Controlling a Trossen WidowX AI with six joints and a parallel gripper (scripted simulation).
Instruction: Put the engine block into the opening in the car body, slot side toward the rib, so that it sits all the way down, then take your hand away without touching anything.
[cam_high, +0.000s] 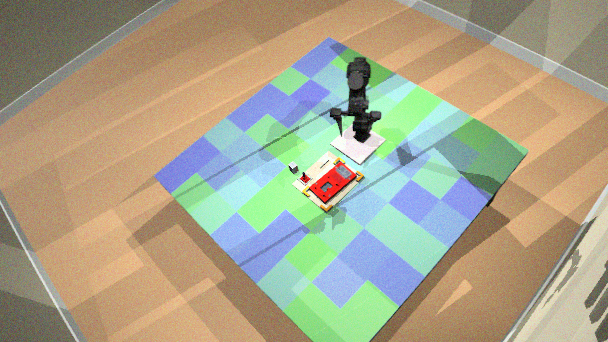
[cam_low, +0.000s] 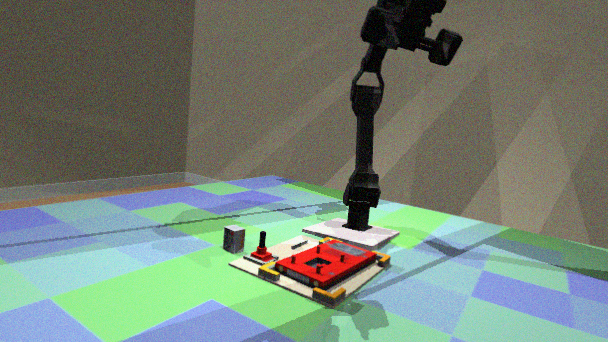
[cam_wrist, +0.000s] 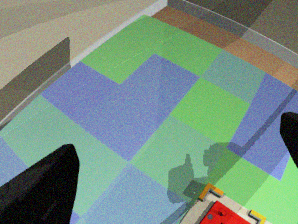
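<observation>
The grey engine block is 390 mm below my gripper tip, 310 mm to the right of it and 100 mm ahead of it.
</observation>
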